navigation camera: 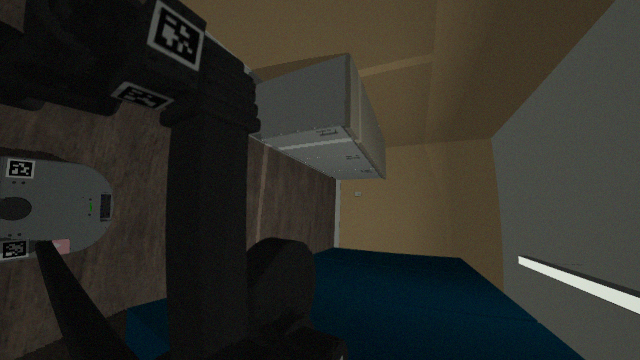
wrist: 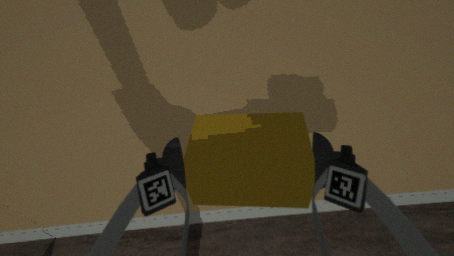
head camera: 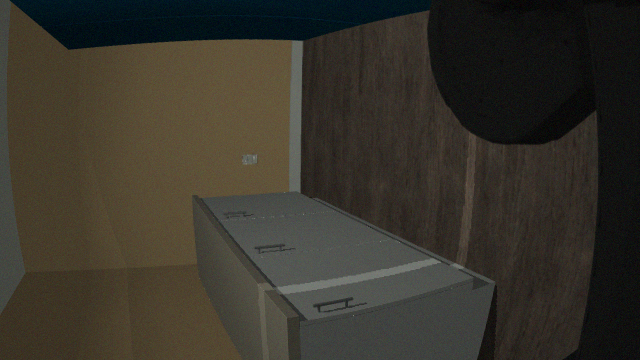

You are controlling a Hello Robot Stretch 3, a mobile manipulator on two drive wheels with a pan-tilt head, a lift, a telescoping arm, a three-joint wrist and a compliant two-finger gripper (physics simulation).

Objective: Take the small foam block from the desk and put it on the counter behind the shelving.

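Seen in the pictures: gripper, fingertip midpoint: (wrist: 243, 153); robot's base at its link origin: (navigation camera: 17, 206).
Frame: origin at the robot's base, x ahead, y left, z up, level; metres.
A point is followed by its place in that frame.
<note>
The yellow foam block (wrist: 250, 170) {x 0.168, y -0.181, z 0.898 m} is between the two fingertips of my gripper (wrist: 243, 153) {x 0.197, y -0.182, z 0.881 m} in the wrist view, with a pad against each side. It is held up in front of the tan wall, above the white baseboard. The gripper is shut on it. A grey drawer cabinet with a pale counter top (head camera: 225, 282) {x -2.024, y -0.619, z 0.910 m} (navigation camera: 371, 135) {x -1.884, y -0.639, z 0.910 m} stands against the tan wall in the head and navigation views, which are turned sideways. The block and fingers do not show in those two views. I cannot make out the desk or the shelving.
My dark arm (navigation camera: 207, 225) {x -0.091, y -0.031, z 1.126 m} crosses the navigation view, beside my grey base (navigation camera: 65, 200) {x -0.116, y -0.026, z 0.160 m}. A dark blue surface (head camera: 200, 22) {x -2.402, y 0.755, z 0.945 m} (navigation camera: 400, 300) {x -1.336, y 0.637, z 1.186 m} lies beyond the wooden floor (head camera: 375, 125) {x -2.146, y 0.105, z 0.001 m}. A white bar (navigation camera: 580, 285) {x -1.269, y 0.418, z 2.077 m} is on the grey surface at right.
</note>
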